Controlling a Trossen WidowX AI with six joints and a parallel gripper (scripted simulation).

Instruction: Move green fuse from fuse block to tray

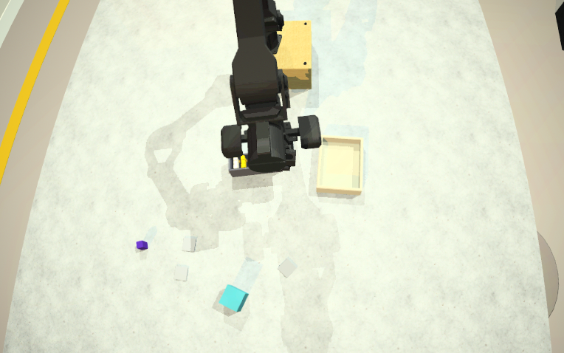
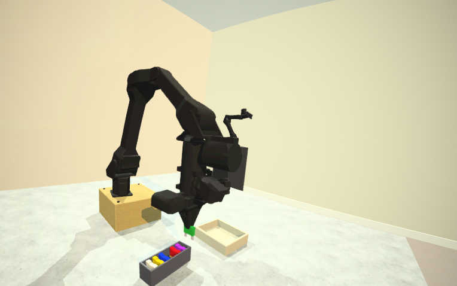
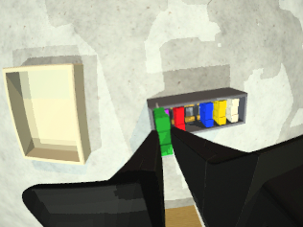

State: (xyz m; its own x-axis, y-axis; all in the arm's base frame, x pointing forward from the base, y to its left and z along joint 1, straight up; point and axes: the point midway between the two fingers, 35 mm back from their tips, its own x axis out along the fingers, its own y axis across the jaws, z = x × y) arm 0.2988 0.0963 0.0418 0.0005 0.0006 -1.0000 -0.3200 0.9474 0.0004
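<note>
The tray lies 14 cm to the left of my gripper tip, 9 cm below it and 4 cm behind it. Round my gripper tip: purple cube 27 cm to the right, 25 cm ahead, 8 cm below; cyan cube 31 cm ahead, 7 cm below, 2 cm to the right; green fuse 1 cm below.
</note>
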